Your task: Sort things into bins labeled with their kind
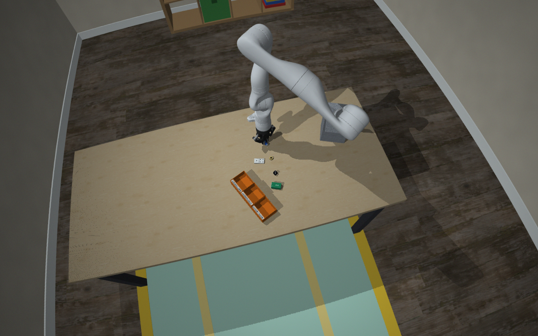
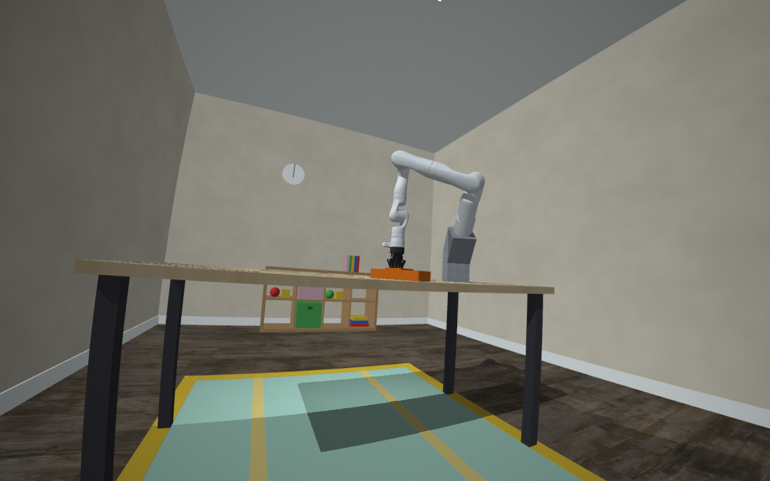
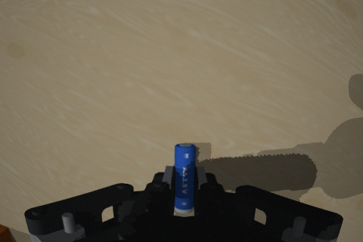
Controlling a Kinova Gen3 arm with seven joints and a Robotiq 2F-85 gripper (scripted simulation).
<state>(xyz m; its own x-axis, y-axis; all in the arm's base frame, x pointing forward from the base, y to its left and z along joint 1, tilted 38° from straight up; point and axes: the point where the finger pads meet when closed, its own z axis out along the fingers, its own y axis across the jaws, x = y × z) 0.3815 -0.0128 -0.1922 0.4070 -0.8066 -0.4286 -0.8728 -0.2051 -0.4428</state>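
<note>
My gripper is now 10 mm short of the green 9V battery, 250 mm to the right of it and 10 mm above it. From my hand the other things lie so: blue cylinder (20 mm below); then brass hex nut (10 mm behind, 100 mm to the left, 20 mm below); then white domino (50 mm ahead, 100 mm to the left, 20 mm below).
</note>
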